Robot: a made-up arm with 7 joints.
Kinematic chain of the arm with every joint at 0, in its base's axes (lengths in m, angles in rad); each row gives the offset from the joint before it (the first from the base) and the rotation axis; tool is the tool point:
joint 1: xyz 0 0 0.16 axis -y
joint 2: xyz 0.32 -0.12 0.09 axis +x
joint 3: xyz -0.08 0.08 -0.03 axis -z
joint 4: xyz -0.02 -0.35 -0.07 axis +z
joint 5: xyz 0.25 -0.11 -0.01 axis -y
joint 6: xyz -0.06 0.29 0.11 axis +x
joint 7: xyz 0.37 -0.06 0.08 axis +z
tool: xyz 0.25 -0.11 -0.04
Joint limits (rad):
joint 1: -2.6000..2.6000
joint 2: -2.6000..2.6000
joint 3: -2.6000..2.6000
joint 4: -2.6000..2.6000
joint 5: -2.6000..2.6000
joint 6: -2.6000..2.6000
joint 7: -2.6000..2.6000
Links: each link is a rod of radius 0.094 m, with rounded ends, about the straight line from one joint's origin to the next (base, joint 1, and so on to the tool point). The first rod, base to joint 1, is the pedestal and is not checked.
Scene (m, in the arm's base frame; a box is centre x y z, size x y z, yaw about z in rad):
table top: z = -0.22
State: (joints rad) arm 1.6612 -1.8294 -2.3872 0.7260 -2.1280 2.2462 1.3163
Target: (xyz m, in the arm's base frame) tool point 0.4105 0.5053 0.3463
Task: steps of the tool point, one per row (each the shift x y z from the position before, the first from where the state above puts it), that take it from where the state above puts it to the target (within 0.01 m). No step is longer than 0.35 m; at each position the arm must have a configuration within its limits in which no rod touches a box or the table.
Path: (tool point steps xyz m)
1: 0.2175 0.0567 -0.0631
2: 0.2095 0.1438 -0.0441
3: 0.1581 0.2285 -0.0248
4: 0.0662 0.2895 -0.0090
5: -0.0521 0.3080 0.0007
6: -0.1744 0.2735 0.0045

